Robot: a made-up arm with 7 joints. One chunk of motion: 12 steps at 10 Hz.
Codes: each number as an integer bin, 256 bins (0 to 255) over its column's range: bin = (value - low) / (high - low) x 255, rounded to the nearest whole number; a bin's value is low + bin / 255 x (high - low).
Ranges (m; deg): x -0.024..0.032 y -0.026..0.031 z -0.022..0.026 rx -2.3..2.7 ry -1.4..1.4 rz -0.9..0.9
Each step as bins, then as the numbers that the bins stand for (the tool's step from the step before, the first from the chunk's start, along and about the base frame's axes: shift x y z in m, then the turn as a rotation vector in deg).
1 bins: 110 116 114 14 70 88
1 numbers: 0.00016 -0.00007 -0.00054 -2.025 -0.631 -0.279
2 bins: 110 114 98 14 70 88
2 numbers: 0.00016 -0.00052 -0.00355 -2.025 -0.631 -0.279
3 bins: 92 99 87 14 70 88
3 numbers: -0.00380 -0.00387 -0.00562 -2.025 -0.631 -0.279
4 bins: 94 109 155 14 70 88
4 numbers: -0.00336 -0.00164 0.00718 -2.025 -0.631 -0.279
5 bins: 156 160 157 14 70 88
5 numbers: 0.01026 0.00976 0.00755 -2.025 -0.631 -0.279
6 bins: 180 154 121 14 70 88
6 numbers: 0.01553 0.00842 0.00078 -2.025 -0.631 -0.279
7 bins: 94 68 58 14 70 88
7 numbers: -0.00336 -0.01080 -0.01108 -2.025 -0.631 -0.279
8 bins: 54 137 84 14 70 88
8 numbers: -0.01214 0.00462 -0.00619 -2.025 -0.631 -0.279
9 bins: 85 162 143 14 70 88
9 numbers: -0.00533 0.01021 0.00492 -2.025 -0.631 -0.279
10 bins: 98 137 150 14 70 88
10 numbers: -0.00248 0.00462 0.00624 -2.025 -0.631 -0.279
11 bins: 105 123 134 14 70 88
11 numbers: -0.00094 0.00149 0.00322 -2.025 -0.631 -0.279
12 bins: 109 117 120 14 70 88
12 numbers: -0.00006 0.00015 0.00059 -2.025 -0.631 -0.279
